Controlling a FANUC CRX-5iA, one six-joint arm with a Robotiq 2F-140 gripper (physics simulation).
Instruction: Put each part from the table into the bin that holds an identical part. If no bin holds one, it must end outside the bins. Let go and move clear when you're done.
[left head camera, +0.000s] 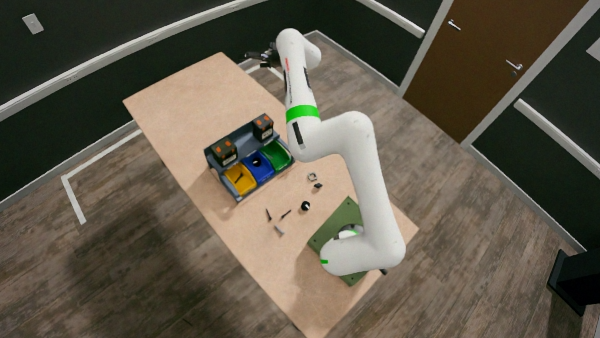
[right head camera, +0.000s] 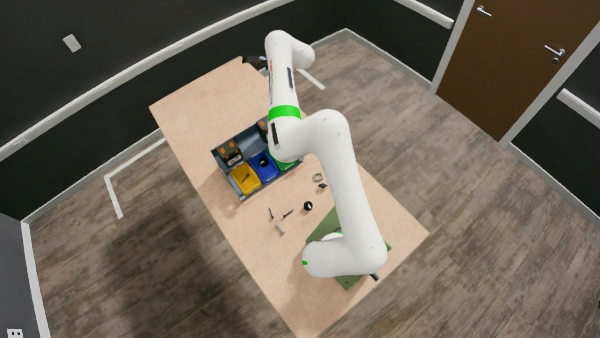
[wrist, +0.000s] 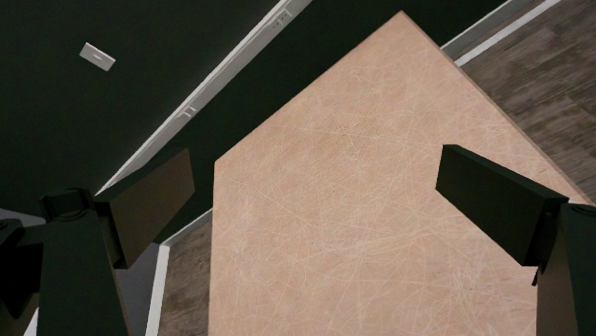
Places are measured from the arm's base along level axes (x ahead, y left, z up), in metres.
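Pixels of known places: gripper, fingertip midpoint: (left head camera: 250, 61) (right head camera: 254, 64) (wrist: 314, 168).
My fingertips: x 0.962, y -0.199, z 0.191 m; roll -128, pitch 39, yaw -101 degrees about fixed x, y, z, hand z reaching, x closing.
Behind a point stands the place of what it marks.
My gripper (left head camera: 246, 59) {x 0.962, y -0.199, z 0.191 m} (wrist: 314, 168) {x 0.962, y -0.199, z 0.191 m} is open and empty, high over the table's far end, away from the parts. On the table lie a black round part (left head camera: 305, 205) {x 0.285, y -0.011, z -0.149 m} (right head camera: 308, 205) {x 0.283, y -0.015, z -0.148 m}, a grey ring-like part (left head camera: 312, 176) {x 0.378, y -0.144, z -0.159 m} (right head camera: 317, 177) {x 0.380, y -0.143, z -0.159 m}, a small black part (left head camera: 318, 185) {x 0.322, y -0.137, z -0.146 m} (right head camera: 322, 185) {x 0.323, y -0.136, z -0.144 m}, two thin dark screw-like parts, one (left head camera: 268, 214) {x 0.367, y 0.154, z -0.160 m} (right head camera: 271, 213) {x 0.366, y 0.151, z -0.162 m} and another (left head camera: 285, 214) {x 0.315, y 0.091, z -0.161 m} (right head camera: 288, 213) {x 0.314, y 0.085, z -0.161 m}, and a grey bolt-like part (left head camera: 279, 230) {x 0.272, y 0.166, z -0.160 m} (right head camera: 279, 229) {x 0.274, y 0.167, z -0.160 m}. The yellow bin (left head camera: 247, 186) {x 0.551, y 0.140, z -0.162 m} (right head camera: 252, 186) {x 0.552, y 0.145, z -0.163 m} holds a dark screw-like part; the blue bin (left head camera: 264, 172) {x 0.561, y 0.022, z -0.162 m} (right head camera: 270, 171) {x 0.567, y 0.020, z -0.162 m} holds a black round part; no part is discernible in the green bin (left head camera: 280, 156) {x 0.584, y -0.107, z -0.162 m}.
The bins stand in a grey-blue holder (left head camera: 238, 198) {x 0.507, y 0.225, z -0.116 m} (right head camera: 243, 198) {x 0.494, y 0.222, z -0.111 m}. Two dark boxes with orange marks, one (left head camera: 224, 151) {x 0.680, y 0.164, z 0.026 m} (right head camera: 230, 152) {x 0.670, y 0.154, z 0.026 m} and another (left head camera: 263, 127) {x 0.667, y -0.056, z 0.045 m}, stand behind them. The arm's base is on a green plate (left head camera: 328, 227) {x 0.117, y 0.030, z -0.027 m} (right head camera: 323, 225) {x 0.126, y 0.023, z -0.020 m}. The arm partly covers the green bin in the right head view.
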